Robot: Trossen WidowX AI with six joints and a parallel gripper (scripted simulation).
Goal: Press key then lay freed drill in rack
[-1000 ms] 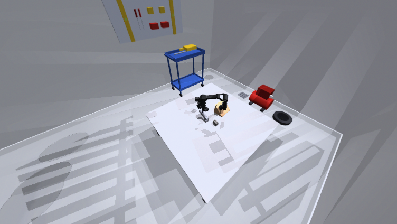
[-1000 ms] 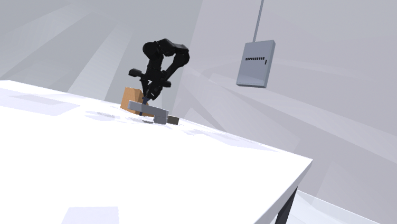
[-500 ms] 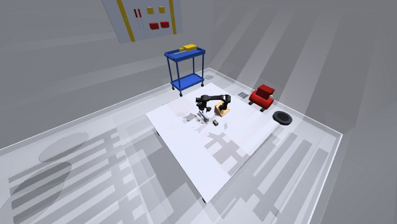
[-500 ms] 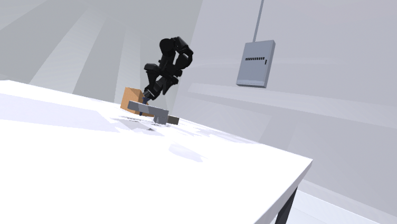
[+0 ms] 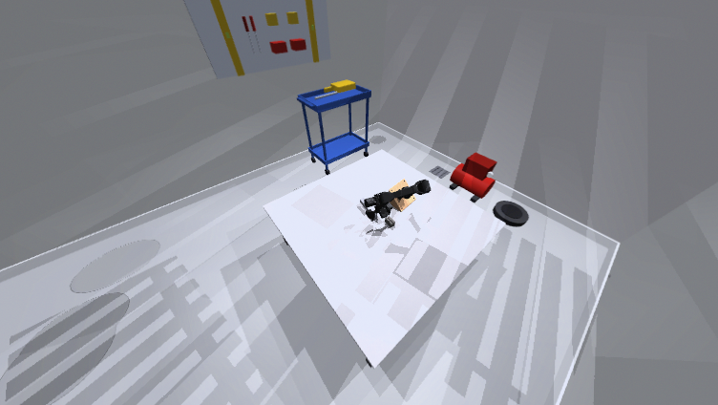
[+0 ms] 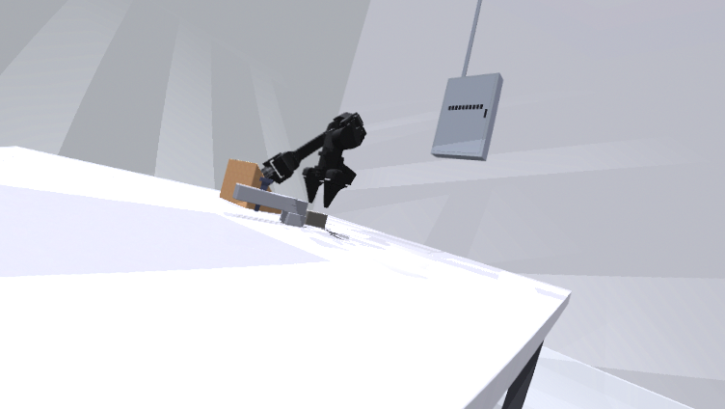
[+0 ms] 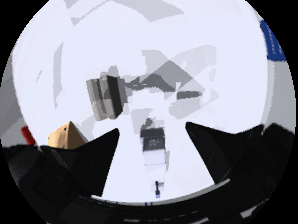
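Now: gripper tip 30 mm past the drill, 100 mm to the left of it and 10 mm above it. From my gripper tip the other things lie so: dark block: 60 mm behind, 60 mm to the left, 50 mm below.
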